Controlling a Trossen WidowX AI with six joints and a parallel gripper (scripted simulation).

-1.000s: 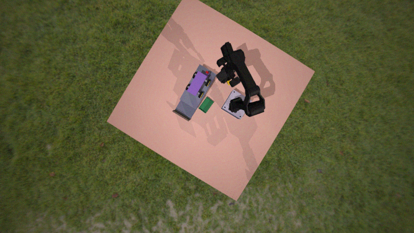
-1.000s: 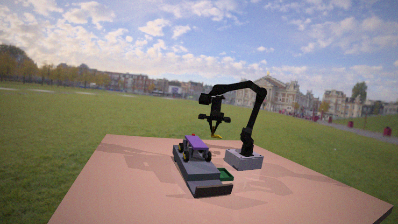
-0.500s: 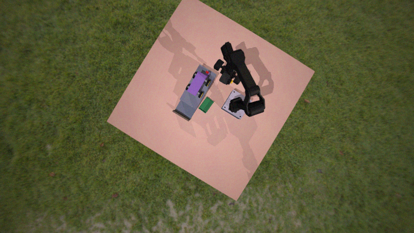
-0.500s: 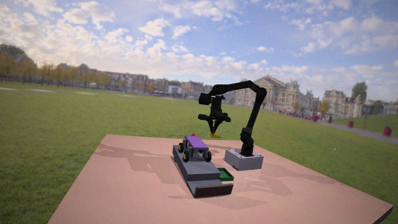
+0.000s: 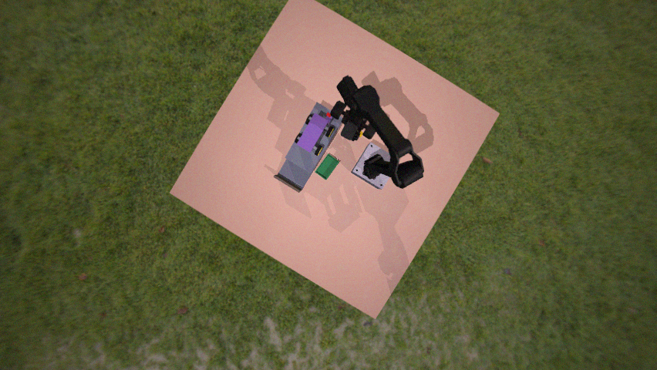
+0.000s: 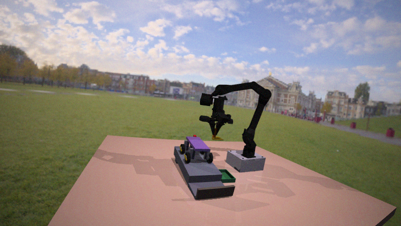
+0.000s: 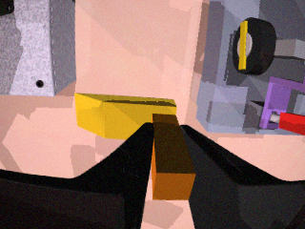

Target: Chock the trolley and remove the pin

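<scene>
My gripper tip is now 11 cm short of the red-headed stop pin, 4 cm above it and 2 cm to the left of it. Round my gripper tip: green tray: 19 cm to the left, 18 cm below, 3 cm ahead; grey ramp: 15 cm ahead, 13 cm below, 9 cm to the left; purple-topped trolley: 15 cm ahead, 8 cm to the left, 6 cm below.
</scene>
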